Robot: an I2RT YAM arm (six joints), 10 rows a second.
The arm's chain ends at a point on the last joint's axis. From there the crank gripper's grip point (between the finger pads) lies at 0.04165 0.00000 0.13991 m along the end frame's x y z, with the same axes.
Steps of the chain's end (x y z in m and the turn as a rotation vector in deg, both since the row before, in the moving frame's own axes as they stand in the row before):
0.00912 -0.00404 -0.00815 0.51 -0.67 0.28
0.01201 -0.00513 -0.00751 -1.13 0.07 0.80
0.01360 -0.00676 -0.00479 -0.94 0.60 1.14
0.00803 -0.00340 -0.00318 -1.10 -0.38 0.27
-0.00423 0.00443 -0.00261 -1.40 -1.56 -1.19
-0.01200 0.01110 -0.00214 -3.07 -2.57 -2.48
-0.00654 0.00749 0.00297 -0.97 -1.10 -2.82
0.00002 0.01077 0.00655 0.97 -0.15 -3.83
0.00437 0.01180 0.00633 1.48 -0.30 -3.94
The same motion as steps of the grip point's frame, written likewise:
0.00748 -0.00509 -0.00768 0.51 -0.67 0.28
0.01216 -0.00179 -0.00759 -1.13 0.07 0.80
0.01503 -0.00363 -0.00526 -0.94 0.60 1.14
0.00709 -0.00052 -0.00293 -1.10 -0.38 0.27
-0.00803 0.00704 -0.00156 -1.40 -1.56 -1.19
-0.01819 0.01697 -0.00057 -3.07 -2.57 -2.48
-0.00922 0.00788 0.00374 -0.97 -1.10 -2.82
-0.00052 0.00563 0.00661 0.97 -0.15 -3.83
0.00341 0.00535 0.00646 1.48 -0.30 -3.94

